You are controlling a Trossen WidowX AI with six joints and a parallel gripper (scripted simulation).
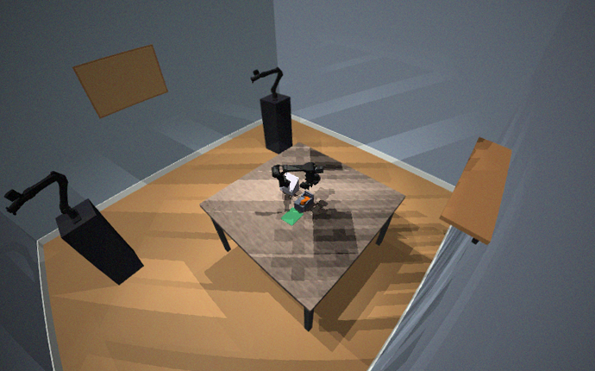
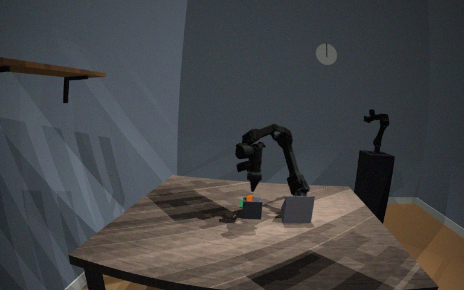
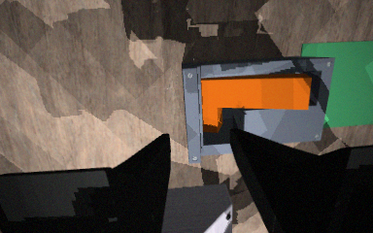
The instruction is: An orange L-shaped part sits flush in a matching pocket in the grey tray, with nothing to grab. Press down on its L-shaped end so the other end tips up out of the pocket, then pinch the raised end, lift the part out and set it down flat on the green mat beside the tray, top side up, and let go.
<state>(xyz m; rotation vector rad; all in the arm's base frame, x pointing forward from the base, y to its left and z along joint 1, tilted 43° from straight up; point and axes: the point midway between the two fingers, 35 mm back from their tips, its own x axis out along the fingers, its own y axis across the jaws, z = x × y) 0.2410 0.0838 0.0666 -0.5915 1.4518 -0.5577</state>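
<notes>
My gripper tip is now 1 cm past the orange L-shaped part, 5 cm to the left of it and 10 cm above it. The rest, counted from my gripper tip: green mat 1 cm behind, 22 cm to the right, 16 cm below.
</notes>
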